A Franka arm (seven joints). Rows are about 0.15 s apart.
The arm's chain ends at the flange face. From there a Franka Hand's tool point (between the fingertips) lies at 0.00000 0.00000 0.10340 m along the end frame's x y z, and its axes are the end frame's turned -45 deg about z.
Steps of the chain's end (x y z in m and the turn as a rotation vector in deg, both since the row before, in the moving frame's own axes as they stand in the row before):
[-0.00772, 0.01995, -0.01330, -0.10, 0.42, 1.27]
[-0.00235, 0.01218, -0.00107, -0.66, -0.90, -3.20]
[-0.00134, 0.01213, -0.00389, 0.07, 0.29, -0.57]
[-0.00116, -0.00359, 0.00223, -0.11, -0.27, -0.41]
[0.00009, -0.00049, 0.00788, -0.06, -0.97, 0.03]
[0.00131, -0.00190, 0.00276, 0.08, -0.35, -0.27]
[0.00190, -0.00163, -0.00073, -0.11, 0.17, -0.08]
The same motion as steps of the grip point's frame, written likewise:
[-0.01916, 0.00932, -0.01330, -0.37, 0.23, 1.27]
[-0.01227, 0.00670, -0.00109, 0.17, -1.10, -3.20]
[-0.00906, 0.00791, -0.00389, -0.16, 0.25, -0.57]
[0.00123, -0.00356, 0.00223, 0.11, -0.27, -0.41]
[-0.00090, -0.00144, 0.00787, 0.64, -0.73, 0.03]
[0.00192, -0.00097, 0.00276, 0.30, -0.19, -0.27]
[0.00257, 0.00055, -0.00073, -0.20, 0.04, -0.08]

